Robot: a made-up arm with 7 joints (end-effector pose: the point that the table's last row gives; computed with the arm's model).
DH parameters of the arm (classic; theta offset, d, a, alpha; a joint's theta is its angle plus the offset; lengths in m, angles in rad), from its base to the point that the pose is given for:
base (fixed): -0.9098 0 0.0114 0
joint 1: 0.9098 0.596 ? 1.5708
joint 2: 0 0.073 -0.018 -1.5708
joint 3: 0 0.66 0.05 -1.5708
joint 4: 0 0.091 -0.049 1.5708
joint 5: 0 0.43 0.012 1.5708
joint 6: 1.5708 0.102 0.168 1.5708
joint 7: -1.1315 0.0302 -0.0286 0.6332
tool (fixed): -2.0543 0.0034 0 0
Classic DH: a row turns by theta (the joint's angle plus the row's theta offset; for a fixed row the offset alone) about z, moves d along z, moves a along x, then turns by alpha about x.
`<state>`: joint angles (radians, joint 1 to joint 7).
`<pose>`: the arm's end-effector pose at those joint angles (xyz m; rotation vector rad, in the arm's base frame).
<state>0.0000 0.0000 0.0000 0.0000 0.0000 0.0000 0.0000</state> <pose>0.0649 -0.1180 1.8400 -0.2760 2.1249 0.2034</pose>
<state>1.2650 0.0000 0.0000 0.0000 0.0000 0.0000 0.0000</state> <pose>0.1284 0.0134 1.8400 -1.5788 1.6555 0.9077</pose>
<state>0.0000 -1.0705 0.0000 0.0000 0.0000 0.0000 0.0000</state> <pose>1.1420 -0.1180 1.1682 0.1680 -3.0414 -0.3968</pose>
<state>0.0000 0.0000 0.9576 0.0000 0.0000 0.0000 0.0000</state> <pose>0.0749 -0.0652 1.8400 -1.2763 1.8340 0.7459</pose>
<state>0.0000 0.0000 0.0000 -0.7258 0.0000 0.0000 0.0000</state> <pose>-0.3217 -0.1180 1.6901 -0.2949 1.4058 0.0823</pose>
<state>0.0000 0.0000 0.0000 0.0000 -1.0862 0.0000 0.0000</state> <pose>-0.0715 -0.0899 1.8400 0.8717 1.9841 -0.4306</pose>
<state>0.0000 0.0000 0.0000 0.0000 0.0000 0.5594 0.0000</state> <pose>-0.0218 -0.1180 1.8340 -0.2932 1.5708 0.1088</pose>
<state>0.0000 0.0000 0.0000 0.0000 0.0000 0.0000 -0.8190</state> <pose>0.0649 -0.1203 1.8627 -0.7433 2.1095 -0.6853</pose>
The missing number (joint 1, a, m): 0.03
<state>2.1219 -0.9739 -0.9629 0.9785 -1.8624 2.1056 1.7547</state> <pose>-0.3589 0.9616 0.8323 -2.4803 0.9943 0.0352</pose>
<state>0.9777 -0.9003 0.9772 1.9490 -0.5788 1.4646 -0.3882</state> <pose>0.0525 0.8605 0.8349 2.8109 -0.6993 -0.4326</pose>
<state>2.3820 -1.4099 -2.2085 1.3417 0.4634 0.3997 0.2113</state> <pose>-0.1612 0.9091 1.1232 -0.6634 2.2394 -0.3748</pose>
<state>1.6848 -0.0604 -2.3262 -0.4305 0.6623 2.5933 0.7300</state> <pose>-0.0658 0.1053 1.5279 -1.1151 -0.8248 0.3355</pose>
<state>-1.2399 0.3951 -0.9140 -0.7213 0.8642 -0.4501 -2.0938</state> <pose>0.0403 0.5276 1.6531 0.0446 -1.0432 1.8041</pose>
